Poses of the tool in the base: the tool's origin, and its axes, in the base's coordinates. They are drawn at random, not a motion.
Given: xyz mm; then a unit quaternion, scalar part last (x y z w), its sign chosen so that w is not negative.
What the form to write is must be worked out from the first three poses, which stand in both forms.
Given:
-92 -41 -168 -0.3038 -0.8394 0.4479 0.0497
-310 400 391 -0.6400 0.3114 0.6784 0.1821
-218 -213 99 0.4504 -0.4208 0.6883 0.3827
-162 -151 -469 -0.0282 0.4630 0.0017 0.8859
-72 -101 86 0.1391 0.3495 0.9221 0.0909
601 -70 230 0.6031 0.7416 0.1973 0.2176
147 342 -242 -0.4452 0.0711 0.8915 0.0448
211 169 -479 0.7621 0.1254 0.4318 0.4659
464 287 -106 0.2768 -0.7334 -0.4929 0.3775
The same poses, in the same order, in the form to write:
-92 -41 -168 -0.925 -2.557 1.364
-310 400 391 -1.806 0.879 1.915
-218 -213 99 1.149 -1.073 1.755
-162 -151 -469 -0.059 0.963 0.004
-72 -101 86 0.413 1.039 2.740
601 -70 230 1.670 2.054 0.546
147 342 -242 -1.360 0.217 2.724
211 169 -479 1.871 0.308 1.060
464 287 -106 0.708 -1.875 -1.260

